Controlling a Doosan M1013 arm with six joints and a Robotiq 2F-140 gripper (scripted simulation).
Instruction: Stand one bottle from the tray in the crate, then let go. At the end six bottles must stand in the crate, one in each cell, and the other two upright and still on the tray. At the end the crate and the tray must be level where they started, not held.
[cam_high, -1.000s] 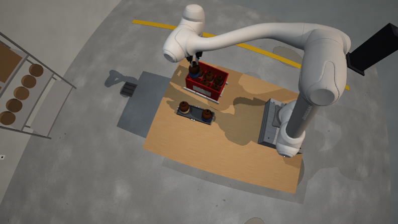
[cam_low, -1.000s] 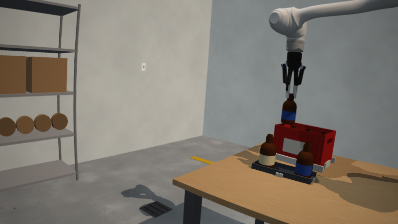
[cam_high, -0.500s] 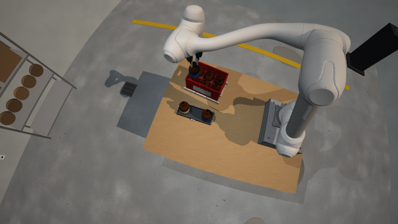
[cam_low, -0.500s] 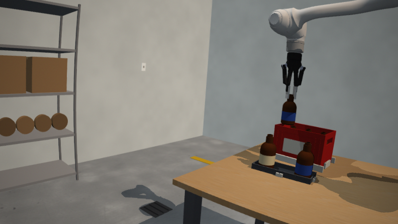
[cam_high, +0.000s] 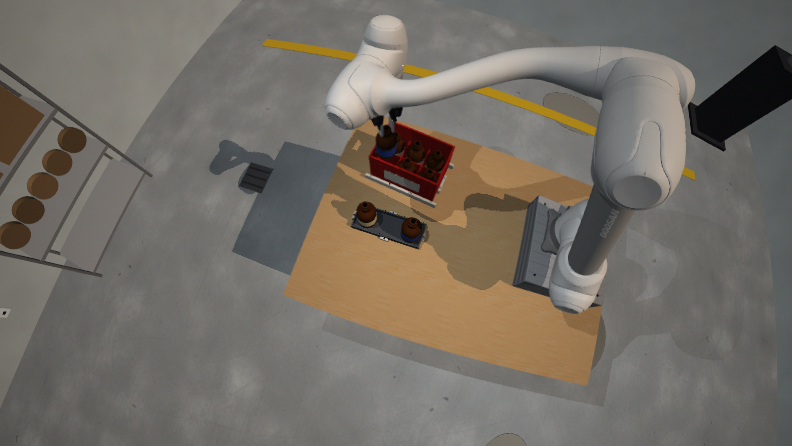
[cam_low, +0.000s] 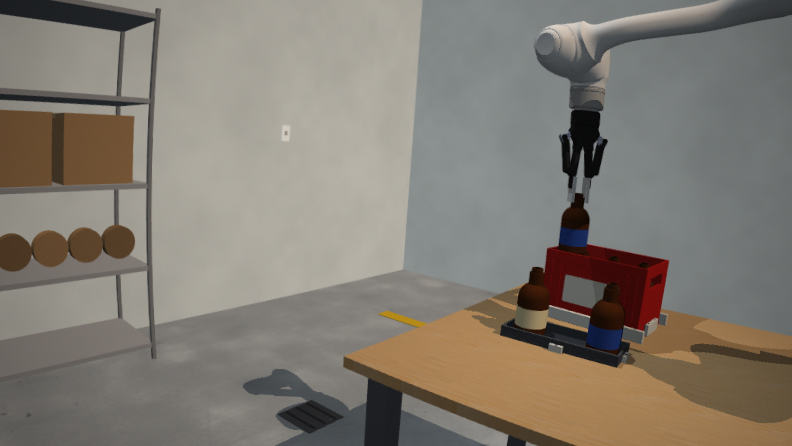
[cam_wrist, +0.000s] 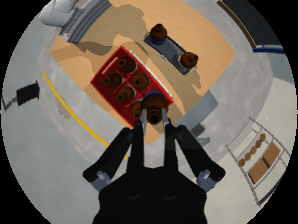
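Right now the glass bottle is 9 cm below my hand. From my hand the other things lie so: dark tray (32 cm below, 22 cm to the left, 10 cm behind); red crate (25 cm below, 9 cm behind, 4 cm to the right).
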